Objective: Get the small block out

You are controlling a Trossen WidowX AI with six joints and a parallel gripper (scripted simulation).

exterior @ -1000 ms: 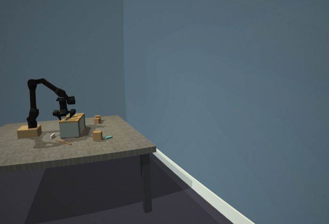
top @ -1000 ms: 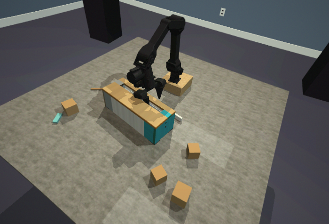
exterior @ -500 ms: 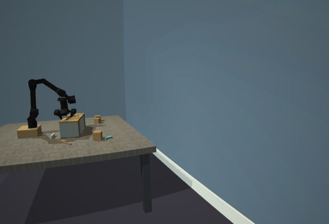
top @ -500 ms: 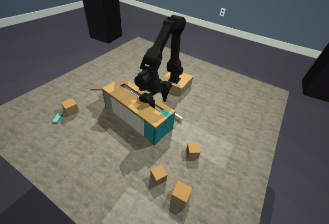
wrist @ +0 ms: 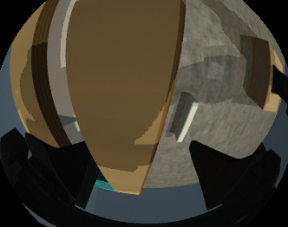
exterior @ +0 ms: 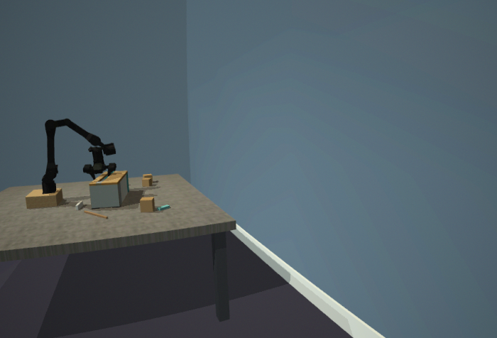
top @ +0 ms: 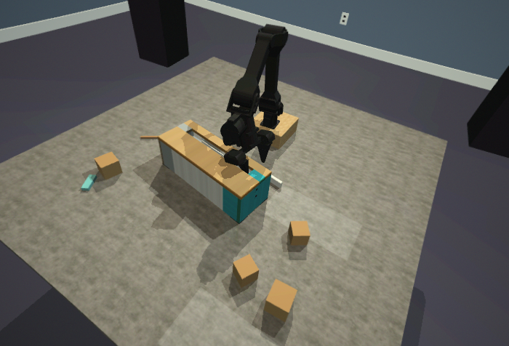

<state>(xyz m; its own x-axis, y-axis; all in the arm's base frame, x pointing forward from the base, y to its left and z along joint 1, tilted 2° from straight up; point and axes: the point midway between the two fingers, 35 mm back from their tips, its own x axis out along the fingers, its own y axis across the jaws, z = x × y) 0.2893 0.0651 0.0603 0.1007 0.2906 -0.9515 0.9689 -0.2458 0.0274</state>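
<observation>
Right now the light-blue block is 3 cm below my gripper tip, 2 cm to the left of it and 2 cm ahead of it. Round my gripper tip: thin wooden stick: 43 cm to the right, 9 cm below, 6 cm behind; then long box: 13 cm to the right, 3 cm below, 1 cm ahead; then teal bar: 48 cm to the right, 26 cm ahead, 8 cm below.
</observation>
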